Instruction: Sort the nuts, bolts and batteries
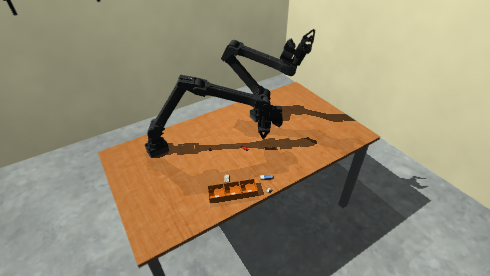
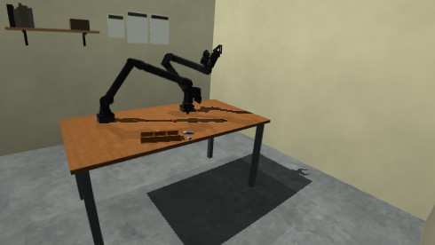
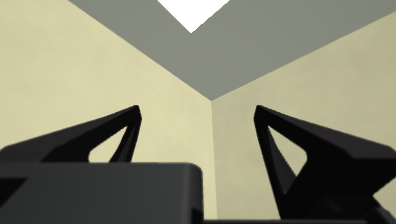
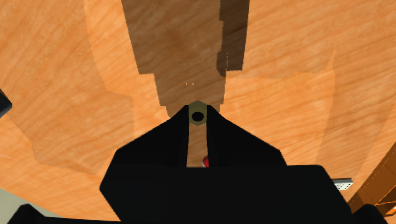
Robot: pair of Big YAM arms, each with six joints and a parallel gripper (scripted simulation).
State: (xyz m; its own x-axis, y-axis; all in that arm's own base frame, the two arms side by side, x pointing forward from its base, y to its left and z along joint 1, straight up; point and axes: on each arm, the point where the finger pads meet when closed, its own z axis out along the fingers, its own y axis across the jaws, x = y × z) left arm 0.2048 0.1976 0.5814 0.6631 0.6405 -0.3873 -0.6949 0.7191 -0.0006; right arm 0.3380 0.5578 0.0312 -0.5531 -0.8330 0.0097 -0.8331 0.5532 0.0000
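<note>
Now: the brass nut 1 cm below my right hand. Also, from my right hand: blue battery 24 cm ahead, 13 cm to the right, 6 cm below; dark nut 31 cm to the right, 12 cm behind, 7 cm below; red battery 12 cm to the right, 6 cm below, 3 cm behind.
</note>
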